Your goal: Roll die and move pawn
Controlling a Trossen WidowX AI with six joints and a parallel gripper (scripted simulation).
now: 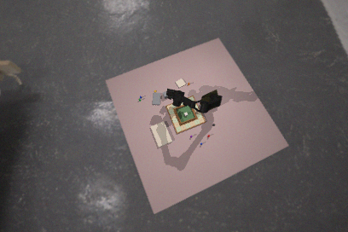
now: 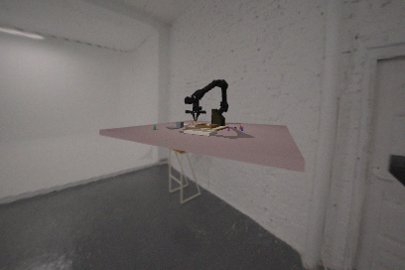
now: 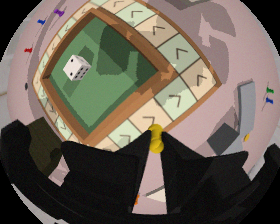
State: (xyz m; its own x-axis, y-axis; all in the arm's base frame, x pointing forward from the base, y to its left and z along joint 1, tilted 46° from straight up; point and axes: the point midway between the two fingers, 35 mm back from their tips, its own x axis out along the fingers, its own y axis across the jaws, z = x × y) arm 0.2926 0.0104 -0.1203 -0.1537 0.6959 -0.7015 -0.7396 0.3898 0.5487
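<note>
The green tray lies 4 cm behind my gripper tip, 11 cm to the left of it and 5 cm below it. Also, from my gripper tip: grey die: 4 cm behind, 12 cm to the left, 3 cm below; then small white card: 9 cm behind, 21 cm to the right, 5 cm below; then yellow pawn: 1 cm above.
</note>
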